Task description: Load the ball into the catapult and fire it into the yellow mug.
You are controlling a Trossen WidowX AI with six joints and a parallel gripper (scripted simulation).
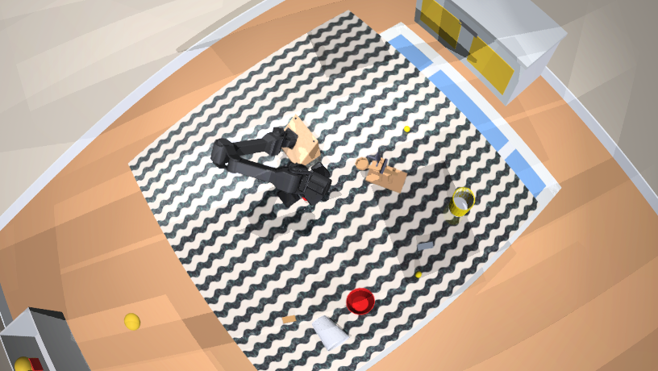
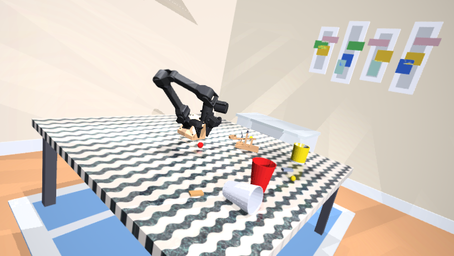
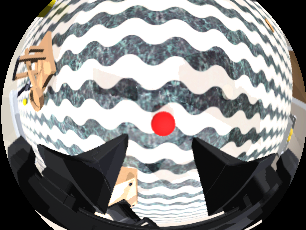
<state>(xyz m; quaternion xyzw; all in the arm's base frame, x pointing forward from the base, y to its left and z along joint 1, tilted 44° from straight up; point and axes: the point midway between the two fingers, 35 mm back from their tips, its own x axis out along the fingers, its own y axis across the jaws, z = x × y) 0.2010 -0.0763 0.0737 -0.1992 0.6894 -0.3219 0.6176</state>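
Right now my gripper tip is 5 cm above the red ball. Round my gripper tip: red cup (42 cm ahead, 15 cm to the right, 3 cm below); tan block (38 cm to the right, 28 cm ahead, 6 cm below); wooden catapult (25 cm to the left, 12 cm ahead, 1 cm below).
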